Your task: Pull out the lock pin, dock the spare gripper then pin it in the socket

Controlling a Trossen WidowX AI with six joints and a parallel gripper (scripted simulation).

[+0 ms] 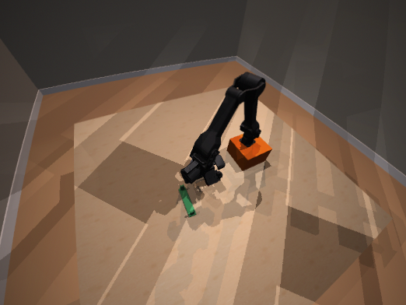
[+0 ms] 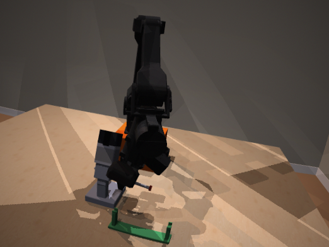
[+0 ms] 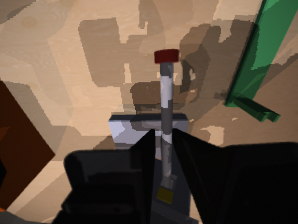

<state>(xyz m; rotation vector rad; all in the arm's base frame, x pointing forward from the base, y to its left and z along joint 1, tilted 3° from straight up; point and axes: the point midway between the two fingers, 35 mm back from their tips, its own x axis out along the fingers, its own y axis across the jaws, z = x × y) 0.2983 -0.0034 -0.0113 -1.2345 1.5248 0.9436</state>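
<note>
My gripper tip is now 2 cm past the socket and 4 cm to the left of it. The rest, counted from my gripper tip: green rack 12 cm ahead, 5 cm to the left, 2 cm below; spare gripper 2 cm behind, 4 cm to the right, 8 cm above.
</note>
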